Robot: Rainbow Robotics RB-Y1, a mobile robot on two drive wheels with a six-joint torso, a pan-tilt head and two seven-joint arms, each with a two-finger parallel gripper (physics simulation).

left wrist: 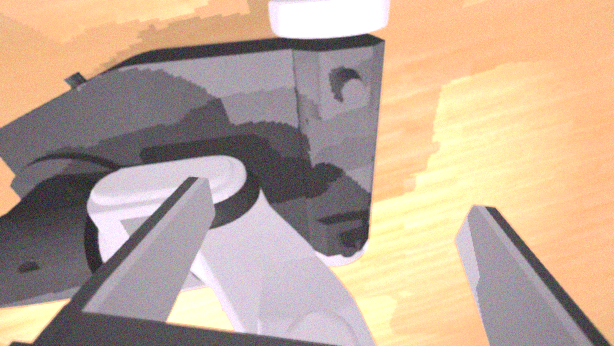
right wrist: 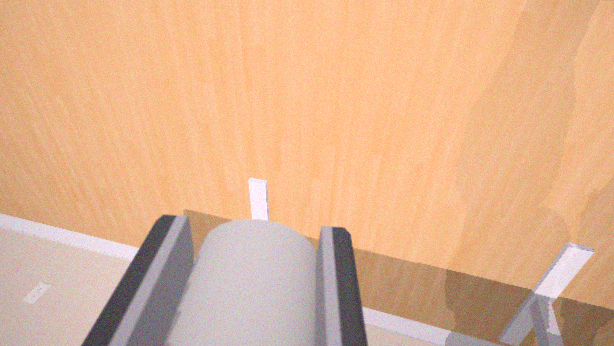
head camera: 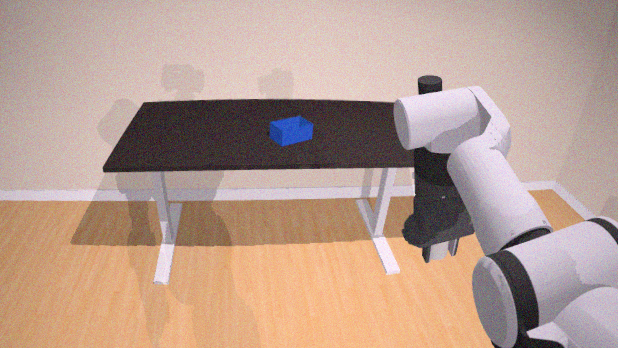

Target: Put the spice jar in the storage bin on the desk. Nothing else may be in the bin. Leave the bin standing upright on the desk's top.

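Places are measured from the robot's base along level axes (x ahead, y left, z up), in metres.
Pixels of known places: left gripper, fingertip midpoint: (left wrist: 333, 208); right gripper, fingertip midpoint: (right wrist: 255, 241) (head camera: 439, 255).
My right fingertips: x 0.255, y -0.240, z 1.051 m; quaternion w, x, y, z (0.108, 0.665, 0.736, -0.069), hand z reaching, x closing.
Ahead of a thing's pixels: the offset from my right fingertips to its top centre. "spot": to the spot under its first point. Level surfaces: height alone.
The blue storage bin {dy +0.284, dx +1.107, dz -0.256 m} (head camera: 291, 132) stands upright on the dark top of the desk {dz -0.331 m} (head camera: 210, 135), a little right of its middle in the head view. The part of its inside that shows holds no visible object; its floor is hidden by the near walls. My right gripper (head camera: 440, 255) (right wrist: 255, 241) is shut on the pale grey, round spice jar {dy +0.008, dx +0.012, dz +0.062 m} (head camera: 439, 251) (right wrist: 252, 285). It hangs in front of the desk's right end in the head view, lower than the desk top. My left gripper (left wrist: 333, 208) is open, with no object between its fingers, over the floor beside the robot's own base.
The desk's white legs {spot: dy -0.256, dx +1.301, dz -0.767 m} (head camera: 384, 200) (right wrist: 562, 272) stand on the wooden floor {dz -1.051 m} (head camera: 300, 300), with feet reaching toward me. A beige wall (head camera: 320, 45) rises behind the desk. My right arm covers the desk's right end. A side wall shows at the far right.
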